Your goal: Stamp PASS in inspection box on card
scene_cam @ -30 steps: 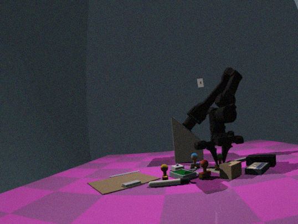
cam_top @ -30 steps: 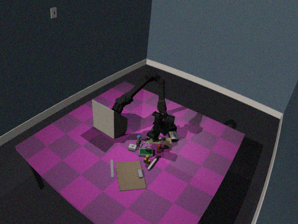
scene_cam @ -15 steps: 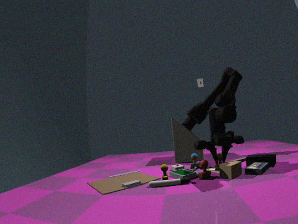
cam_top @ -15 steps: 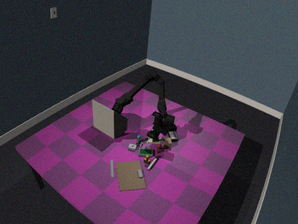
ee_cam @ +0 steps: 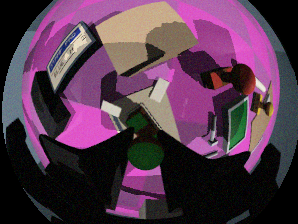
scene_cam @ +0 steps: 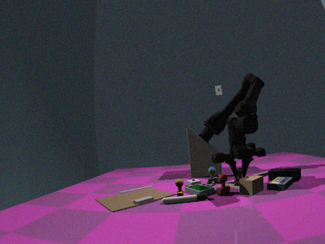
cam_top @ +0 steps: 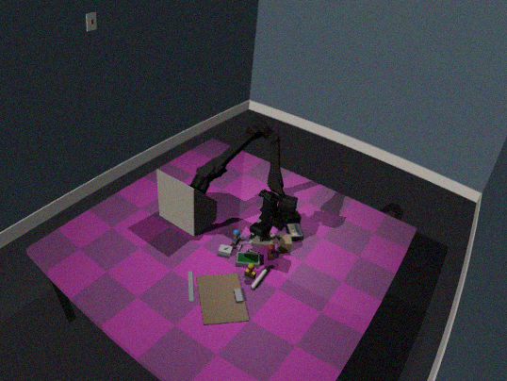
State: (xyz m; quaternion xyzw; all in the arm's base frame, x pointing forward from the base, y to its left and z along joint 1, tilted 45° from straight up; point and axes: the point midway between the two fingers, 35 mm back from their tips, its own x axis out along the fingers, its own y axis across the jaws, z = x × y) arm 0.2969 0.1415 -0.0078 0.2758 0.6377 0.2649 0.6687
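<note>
The pale printed card lies 1 cm behind my gripper tip and 3 cm below it. The rest, counted from my gripper tip: green-knobbed stamp right at my gripper tip; then cardboard box 9 cm ahead, 1 cm to the left; then red-knobbed stamp 7 cm ahead, 8 cm to the right.
</note>
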